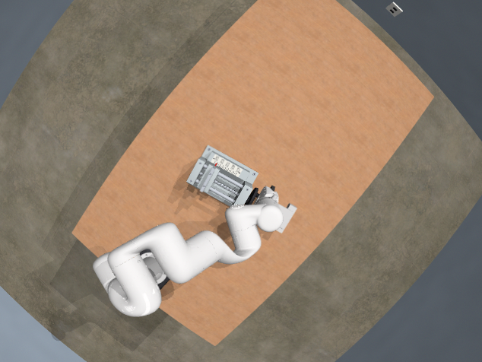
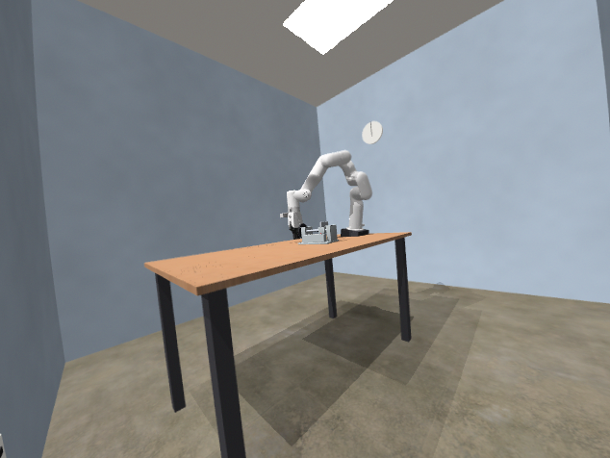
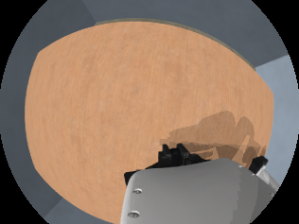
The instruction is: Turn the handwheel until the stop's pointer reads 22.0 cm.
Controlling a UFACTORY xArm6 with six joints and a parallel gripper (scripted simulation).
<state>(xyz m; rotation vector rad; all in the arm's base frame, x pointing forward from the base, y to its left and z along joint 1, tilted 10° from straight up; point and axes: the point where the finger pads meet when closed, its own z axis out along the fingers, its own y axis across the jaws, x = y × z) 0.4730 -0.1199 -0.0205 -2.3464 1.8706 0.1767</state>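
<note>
My hand is 20 mm to the right of the handwheel, 10 mm below it and 10 mm past it.
</note>
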